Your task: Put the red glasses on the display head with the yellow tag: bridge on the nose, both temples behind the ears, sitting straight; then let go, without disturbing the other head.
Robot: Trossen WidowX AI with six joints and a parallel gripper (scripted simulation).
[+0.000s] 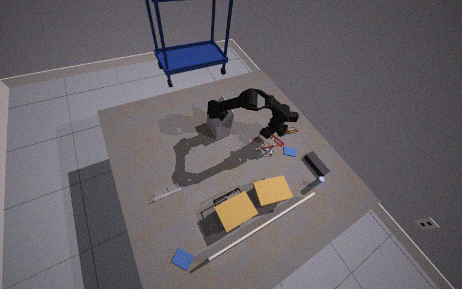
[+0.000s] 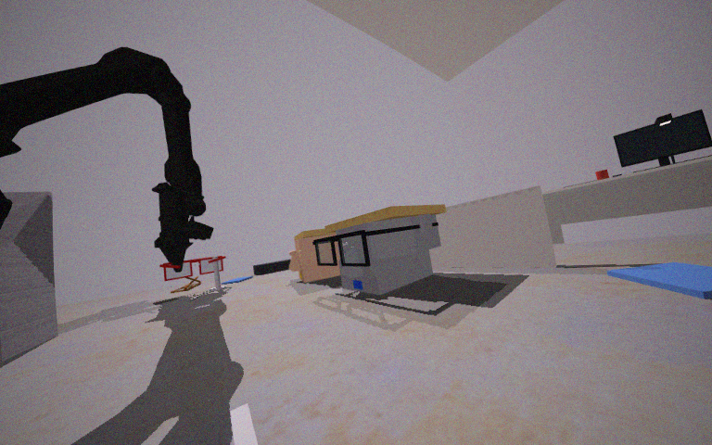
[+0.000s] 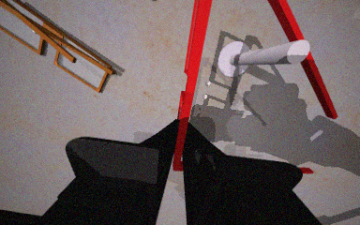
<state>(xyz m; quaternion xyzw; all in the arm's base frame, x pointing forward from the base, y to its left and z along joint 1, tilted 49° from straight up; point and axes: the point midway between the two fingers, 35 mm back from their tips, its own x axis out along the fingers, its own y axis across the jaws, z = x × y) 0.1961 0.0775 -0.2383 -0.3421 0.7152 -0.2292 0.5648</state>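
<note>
The white post is 8 cm ahead of my gripper tip, 4 cm to the right of it and 4 cm below it. The rest, counted from my gripper tip: grey head (45 cm to the right, 25 cm ahead); then black box (31 cm ahead, 17 cm to the left, 4 cm below); then tan head (27 cm ahead, 23 cm to the right).
</note>
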